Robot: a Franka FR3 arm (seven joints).
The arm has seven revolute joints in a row. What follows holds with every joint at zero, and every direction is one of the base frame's. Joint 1 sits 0.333 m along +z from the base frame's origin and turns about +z. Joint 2 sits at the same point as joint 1 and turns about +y. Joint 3 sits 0.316 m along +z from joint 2 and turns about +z. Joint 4 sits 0.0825 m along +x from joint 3 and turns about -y. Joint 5 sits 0.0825 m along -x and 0.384 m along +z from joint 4 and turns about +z. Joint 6 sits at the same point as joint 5 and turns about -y. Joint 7 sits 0.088 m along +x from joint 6 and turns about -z. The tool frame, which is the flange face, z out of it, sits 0.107 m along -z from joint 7; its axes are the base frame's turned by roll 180, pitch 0 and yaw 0 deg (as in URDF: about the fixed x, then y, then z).
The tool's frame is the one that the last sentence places.
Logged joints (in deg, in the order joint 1, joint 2, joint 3, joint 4, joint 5, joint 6, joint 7), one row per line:
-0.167 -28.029 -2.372 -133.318 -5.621 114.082 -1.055
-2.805 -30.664 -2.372 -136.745 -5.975 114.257 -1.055
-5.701 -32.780 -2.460 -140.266 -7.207 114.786 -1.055
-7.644 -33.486 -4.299 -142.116 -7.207 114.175 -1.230
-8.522 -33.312 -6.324 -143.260 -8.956 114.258 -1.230
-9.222 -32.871 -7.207 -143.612 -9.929 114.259 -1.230
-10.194 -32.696 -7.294 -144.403 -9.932 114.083 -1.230
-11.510 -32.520 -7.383 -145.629 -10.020 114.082 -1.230
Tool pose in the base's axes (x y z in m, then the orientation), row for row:
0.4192 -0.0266 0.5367 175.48 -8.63 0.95
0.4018 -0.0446 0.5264 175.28 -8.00 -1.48
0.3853 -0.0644 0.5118 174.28 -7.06 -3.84
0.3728 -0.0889 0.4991 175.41 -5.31 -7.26
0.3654 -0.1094 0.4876 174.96 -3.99 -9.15
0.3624 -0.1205 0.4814 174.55 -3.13 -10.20
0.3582 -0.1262 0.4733 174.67 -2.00 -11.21
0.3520 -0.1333 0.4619 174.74 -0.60 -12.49
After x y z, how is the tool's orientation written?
As angles about the fixed x, y, z axes (roll, pitch, yaw), in degrees.
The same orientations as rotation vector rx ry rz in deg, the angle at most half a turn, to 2 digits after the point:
175.06 0.93 13.27
174.75 -2.76 12.13
173.63 -6.36 10.42
174.55 -11.40 7.65
174.00 -14.19 5.45
173.54 -15.72 4.00
173.64 -17.18 2.24
173.66 -19.05 0.04

